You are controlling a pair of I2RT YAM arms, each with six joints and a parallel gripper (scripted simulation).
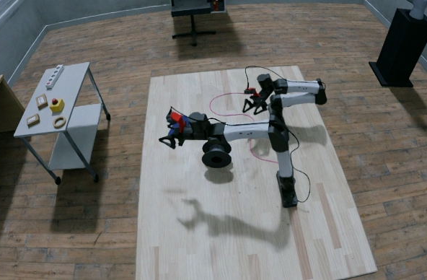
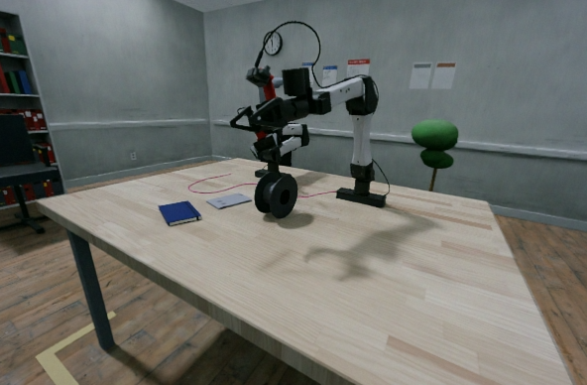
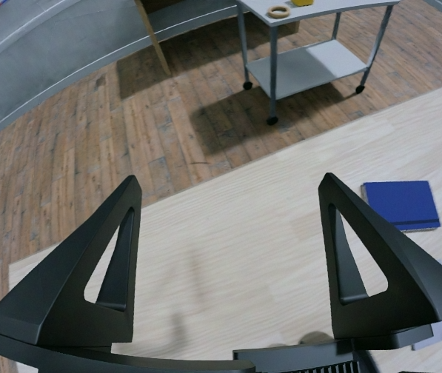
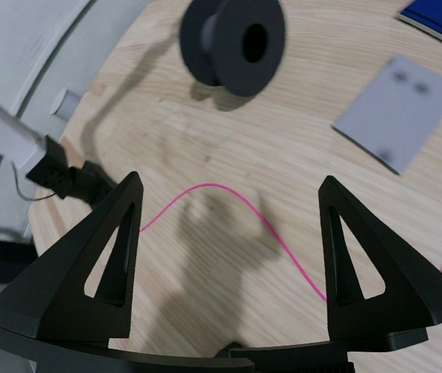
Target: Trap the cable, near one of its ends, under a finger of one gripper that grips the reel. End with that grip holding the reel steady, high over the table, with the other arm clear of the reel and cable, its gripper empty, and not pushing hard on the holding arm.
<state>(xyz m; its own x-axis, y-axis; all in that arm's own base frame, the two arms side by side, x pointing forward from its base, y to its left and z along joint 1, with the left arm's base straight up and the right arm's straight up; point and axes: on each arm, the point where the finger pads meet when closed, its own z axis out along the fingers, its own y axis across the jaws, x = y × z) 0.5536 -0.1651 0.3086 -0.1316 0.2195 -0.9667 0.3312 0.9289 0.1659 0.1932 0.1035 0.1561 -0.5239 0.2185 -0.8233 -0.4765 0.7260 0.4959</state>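
My left hand is 210 mm past the black reel, 70 mm to the left of it and 250 mm above it. From my left hand the other things lie so: grey flat pad 190 mm behind, 290 mm to the right, 330 mm below.
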